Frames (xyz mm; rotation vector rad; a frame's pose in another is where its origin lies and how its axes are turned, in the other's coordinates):
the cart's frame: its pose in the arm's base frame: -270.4 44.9 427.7 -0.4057 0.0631 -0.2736
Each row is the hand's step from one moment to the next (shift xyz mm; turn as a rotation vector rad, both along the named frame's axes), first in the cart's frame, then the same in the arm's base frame.
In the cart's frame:
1: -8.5 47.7 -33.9 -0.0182 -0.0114 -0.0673
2: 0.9 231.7 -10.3 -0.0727 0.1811 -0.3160
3: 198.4 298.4 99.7 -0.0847 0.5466 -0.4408
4: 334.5 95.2 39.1 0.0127 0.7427 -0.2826
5: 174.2 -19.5 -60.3 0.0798 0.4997 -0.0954
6: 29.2 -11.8 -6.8 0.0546 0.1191 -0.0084
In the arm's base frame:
1: -0.1 31.5 -50.0 -0.0281 -0.0307 -0.0571
2: 57.6 200.3 -101.6 -0.0609 0.0595 -0.3615
3: 276.8 246.8 -28.5 0.0046 0.3378 -0.6214
4: 349.9 6.9 -4.1 0.1655 0.5444 -0.5549
5: 155.7 -88.1 -48.6 0.1907 0.3828 -0.2868
6: 24.3 -21.0 -1.7 0.0813 0.0869 -0.0554

